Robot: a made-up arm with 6 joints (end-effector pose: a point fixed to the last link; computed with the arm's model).
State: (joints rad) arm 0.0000 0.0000 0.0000 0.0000 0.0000 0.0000
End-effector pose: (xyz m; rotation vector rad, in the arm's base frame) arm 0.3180 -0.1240 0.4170 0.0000 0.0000 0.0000
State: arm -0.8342 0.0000 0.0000 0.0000 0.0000 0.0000
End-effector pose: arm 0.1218 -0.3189 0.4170 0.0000 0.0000 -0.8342
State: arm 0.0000 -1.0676 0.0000 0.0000 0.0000 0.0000
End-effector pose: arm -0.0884 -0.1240 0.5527 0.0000 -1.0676 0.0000
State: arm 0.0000 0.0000 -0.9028 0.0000 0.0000 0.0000
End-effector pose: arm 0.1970 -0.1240 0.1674 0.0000 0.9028 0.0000
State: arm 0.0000 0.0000 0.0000 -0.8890 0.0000 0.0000
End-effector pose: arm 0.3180 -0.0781 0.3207 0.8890 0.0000 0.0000
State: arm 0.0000 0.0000 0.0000 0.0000 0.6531 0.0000
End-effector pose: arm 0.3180 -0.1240 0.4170 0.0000 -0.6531 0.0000
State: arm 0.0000 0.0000 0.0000 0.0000 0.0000 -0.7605
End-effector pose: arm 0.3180 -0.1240 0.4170 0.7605 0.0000 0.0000
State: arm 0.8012 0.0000 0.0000 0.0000 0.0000 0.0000
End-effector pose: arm 0.3103 0.1421 0.4170 0.0000 0.0000 0.8012
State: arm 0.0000 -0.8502 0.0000 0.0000 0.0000 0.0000
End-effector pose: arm 0.0024 -0.1240 0.5621 0.0000 -0.8502 0.0000
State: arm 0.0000 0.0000 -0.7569 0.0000 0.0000 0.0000
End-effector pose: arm 0.2312 -0.1240 0.1986 0.0000 0.7569 0.0000
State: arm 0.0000 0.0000 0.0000 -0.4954 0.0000 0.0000
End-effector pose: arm 0.3180 -0.1091 0.3581 0.4954 0.0000 0.0000
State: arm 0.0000 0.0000 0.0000 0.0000 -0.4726 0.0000
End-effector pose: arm 0.3180 -0.1240 0.4170 0.0000 0.4726 0.0000
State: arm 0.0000 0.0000 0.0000 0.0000 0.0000 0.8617
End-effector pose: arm 0.3180 -0.1240 0.4170 -0.8617 0.0000 0.0000
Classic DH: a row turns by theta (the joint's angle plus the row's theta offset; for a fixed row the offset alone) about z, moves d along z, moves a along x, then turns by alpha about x. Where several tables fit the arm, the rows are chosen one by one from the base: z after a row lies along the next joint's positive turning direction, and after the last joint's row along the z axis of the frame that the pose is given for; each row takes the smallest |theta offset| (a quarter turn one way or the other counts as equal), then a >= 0, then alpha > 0; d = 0 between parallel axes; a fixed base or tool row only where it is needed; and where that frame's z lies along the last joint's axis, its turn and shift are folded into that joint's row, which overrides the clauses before.
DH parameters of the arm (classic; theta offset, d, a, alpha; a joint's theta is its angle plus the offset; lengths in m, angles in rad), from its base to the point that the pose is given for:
joint 1: 0 0.141 0 -1.5708
joint 2: -1.5708 0 0.276 3.1416
joint 3: 0 0 0 -1.5708
joint 4: 0 -0.318 0 1.5708
joint 5: 0 0.124 0 -1.5708
joint 6: 1.5708 0 0 1.5708
tool (fixed): -1.5708 0 0 0

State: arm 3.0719 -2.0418 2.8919 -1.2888 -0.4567 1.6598
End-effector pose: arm 0.2940 0.0141 -0.3206 1.6629 -0.0592 -2.0115
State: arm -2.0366 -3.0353 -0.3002 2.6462 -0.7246 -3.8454
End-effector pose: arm 0.2523 0.2590 -0.0619 -1.7309 -1.2817 1.1321
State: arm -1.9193 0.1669 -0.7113 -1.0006 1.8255 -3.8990
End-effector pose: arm -0.1205 -0.1356 0.1018 0.4388 -2.0063 1.7334
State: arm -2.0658 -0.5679 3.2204 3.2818 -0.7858 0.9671
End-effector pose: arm 0.3041 0.3048 0.1959 -1.6563 0.7344 1.4801
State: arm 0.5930 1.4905 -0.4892 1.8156 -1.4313 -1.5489
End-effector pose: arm 0.1980 0.1697 -0.1765 -1.7776 0.9171 -0.2965
